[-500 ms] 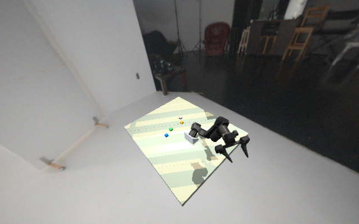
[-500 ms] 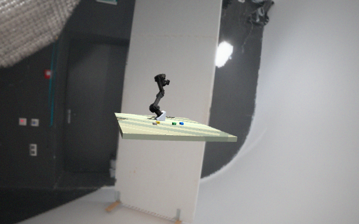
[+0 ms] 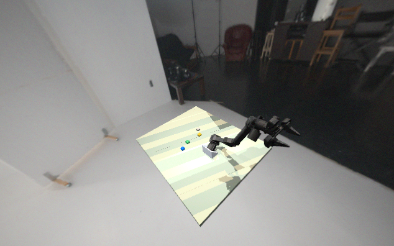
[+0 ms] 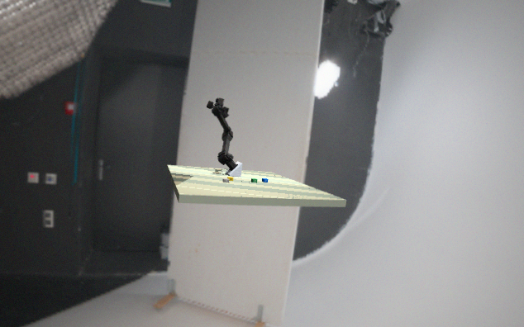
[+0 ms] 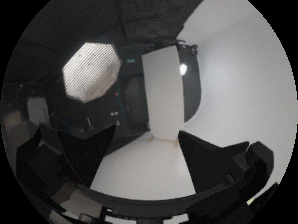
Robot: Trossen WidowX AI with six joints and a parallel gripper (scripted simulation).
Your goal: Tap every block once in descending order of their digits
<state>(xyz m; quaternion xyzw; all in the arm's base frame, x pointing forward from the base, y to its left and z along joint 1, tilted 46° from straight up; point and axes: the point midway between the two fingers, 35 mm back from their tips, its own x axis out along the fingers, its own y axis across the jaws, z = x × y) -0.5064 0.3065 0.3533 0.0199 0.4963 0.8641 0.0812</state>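
Right now the yellow block is 810 mm ahead of my gripper tip, 500 mm below it and 60 mm to the right of it. The rest, counted from my gripper tip: grey-white block: 880 mm ahead, 500 mm below, 110 mm to the right; green block: 820 mm ahead, 500 mm below, 90 mm to the left; blue block: 790 mm ahead, 500 mm below, 180 mm to the left.
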